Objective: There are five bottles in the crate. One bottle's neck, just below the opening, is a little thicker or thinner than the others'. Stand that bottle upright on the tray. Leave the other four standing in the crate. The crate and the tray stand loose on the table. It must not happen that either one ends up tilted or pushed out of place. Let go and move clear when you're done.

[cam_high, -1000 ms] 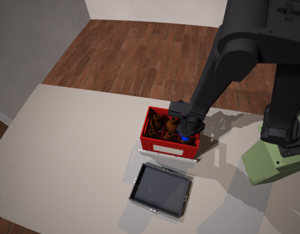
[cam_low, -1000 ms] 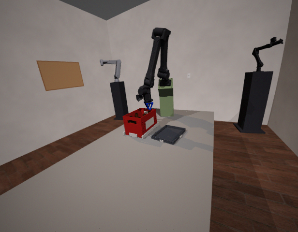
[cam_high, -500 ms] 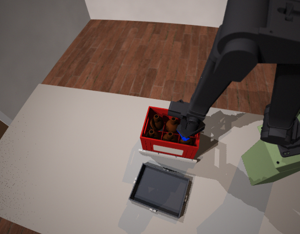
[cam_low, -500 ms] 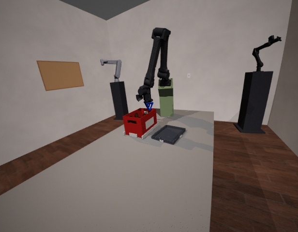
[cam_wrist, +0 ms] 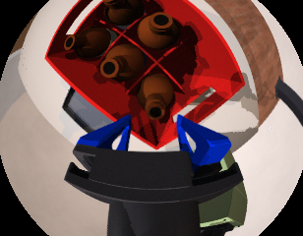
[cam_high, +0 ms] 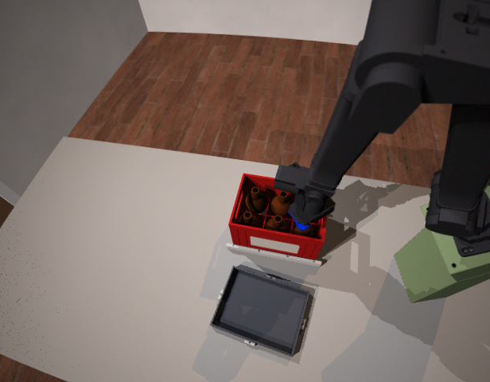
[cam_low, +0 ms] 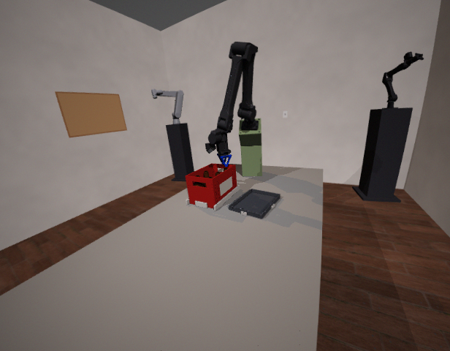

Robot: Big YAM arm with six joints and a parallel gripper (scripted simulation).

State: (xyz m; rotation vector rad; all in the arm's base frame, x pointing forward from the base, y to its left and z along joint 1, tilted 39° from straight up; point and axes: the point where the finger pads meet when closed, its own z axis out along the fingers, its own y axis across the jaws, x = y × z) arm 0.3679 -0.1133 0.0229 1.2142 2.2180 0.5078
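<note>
My hand is 110 mm above the crate, 70 mm short of it and 60 mm to the left of it. Also, from my hand: dark grey tray 210 mm to the left, 180 mm below, 130 mm ahead; then brown bottle 170 mm ahead, 100 mm below, 30 mm to the right.
</note>
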